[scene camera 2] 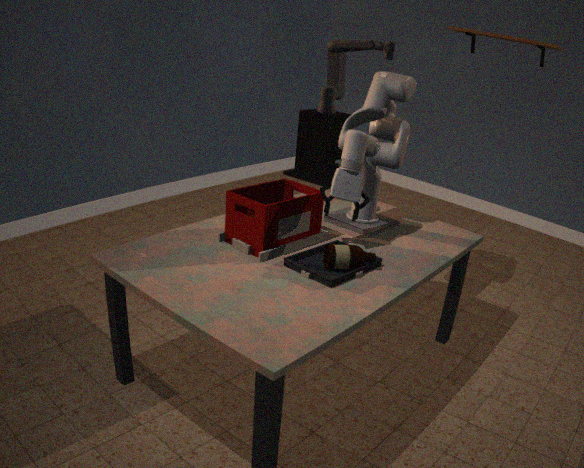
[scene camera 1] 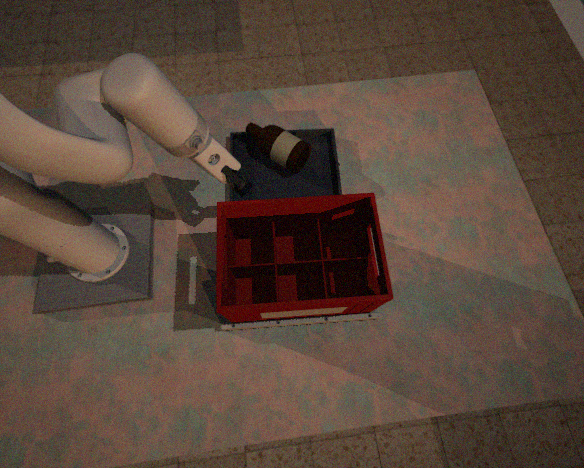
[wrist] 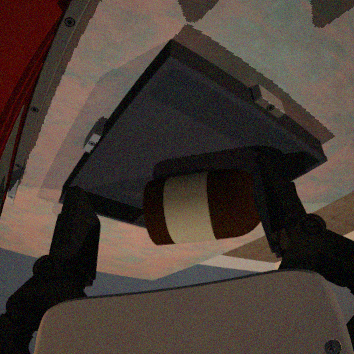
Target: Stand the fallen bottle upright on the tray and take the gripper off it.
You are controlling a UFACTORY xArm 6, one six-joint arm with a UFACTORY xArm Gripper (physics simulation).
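Pixels of known places: gripper, fingertip midpoint: (scene camera 2: pixel 339 218) (scene camera 1: pixel 231 177) (wrist: pixel 170 190); arm's base, link origin: (scene camera 2: pixel 362 217) (scene camera 1: pixel 99 252).
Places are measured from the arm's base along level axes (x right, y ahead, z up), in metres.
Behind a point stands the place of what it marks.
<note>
The brown bottle (scene camera 1: pixel 286 149) @[x -0.174, y 0.413, z 0.054 m] (scene camera 2: pixel 342 256) @[x -0.218, y 0.441, z 0.038 m] (wrist: pixel 187 207) @[x -0.171, y 0.393, z 0.038 m] with a cream label lies on its side on the dark tray (scene camera 1: pixel 305 185) @[x -0.118, y 0.452, z -0.015 m] (scene camera 2: pixel 306 263) @[x -0.109, y 0.470, z -0.015 m] (wrist: pixel 150 115) @[x -0.106, y 0.350, z -0.015 m]. In scene camera 1 its neck points to the upper left, close to the tray's far left corner. In the wrist view the right finger hides its neck. My gripper (scene camera 1: pixel 239 181) @[x -0.094, y 0.293, z 0.090 m] (scene camera 2: pixel 341 214) @[x -0.094, y 0.293, z 0.090 m] (wrist: pixel 170 190) @[x -0.094, y 0.293, z 0.090 m] is wide open and empty. It is apart from the bottle, raised above the table, at the tray's robot-base side in scene camera 2.
A red crate (scene camera 1: pixel 300 204) @[x 0.005, y 0.418, z 0.140 m] (scene camera 2: pixel 245 225) @[x 0.089, y 0.543, z 0.066 m] (wrist: pixel 25 40) @[x -0.001, y 0.274, z 0.046 m] with compartments stands right beside the tray, taller than the tray and close to my gripper. The arm's base plate (scene camera 1: pixel 142 260) @[x 0.029, y 0.091, z 0.004 m] is at the left in scene camera 1. Another arm (scene camera 2: pixel 336 70) stands on a black pedestal behind.
</note>
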